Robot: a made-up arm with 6 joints.
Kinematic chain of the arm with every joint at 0, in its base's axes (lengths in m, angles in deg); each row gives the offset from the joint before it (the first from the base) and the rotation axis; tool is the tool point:
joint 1: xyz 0 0 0.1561 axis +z
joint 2: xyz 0 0.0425 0 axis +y
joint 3: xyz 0 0 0.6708 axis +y
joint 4: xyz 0 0 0.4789 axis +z
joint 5: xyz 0 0 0 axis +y
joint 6: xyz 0 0 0.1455 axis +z
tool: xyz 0 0 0
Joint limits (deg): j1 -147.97..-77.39 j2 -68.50..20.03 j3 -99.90..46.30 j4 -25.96..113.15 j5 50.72..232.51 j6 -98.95..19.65
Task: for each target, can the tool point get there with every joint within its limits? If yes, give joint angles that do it. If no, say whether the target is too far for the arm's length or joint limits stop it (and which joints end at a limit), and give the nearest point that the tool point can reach.
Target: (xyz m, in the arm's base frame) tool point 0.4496 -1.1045 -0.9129
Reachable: no: too far | nearest point 0.6647 0.2212 -0.1350 | short by 1.552 m
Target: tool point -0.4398 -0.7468 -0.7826
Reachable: no: joint limits stop it (at a limit: joint 1, joint 2, joint 3, joint 5) | nearest point -0.1339 0.5836 -0.0017 | short by 1.573 m
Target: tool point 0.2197 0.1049 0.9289
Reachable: yes | joints -119.18 13.34 -81.91 100.02 136.75 -58.23
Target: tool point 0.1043 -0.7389 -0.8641
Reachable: no: joint limits stop it (at a limit: joint 1, joint 2, joint 3, joint 4) | nearest point 0.6658 0.2281 -0.1459 | short by 1.329 m
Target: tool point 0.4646 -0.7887 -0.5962
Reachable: no: joint limits stop it (at a limit: joint 1, joint 2, joint 3, joint 4) | nearest point 0.6633 0.2148 -0.1223 | short by 1.127 m
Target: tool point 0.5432 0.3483 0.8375
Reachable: yes | joints -132.98 -19.95 -67.03 75.72 123.58 -8.69
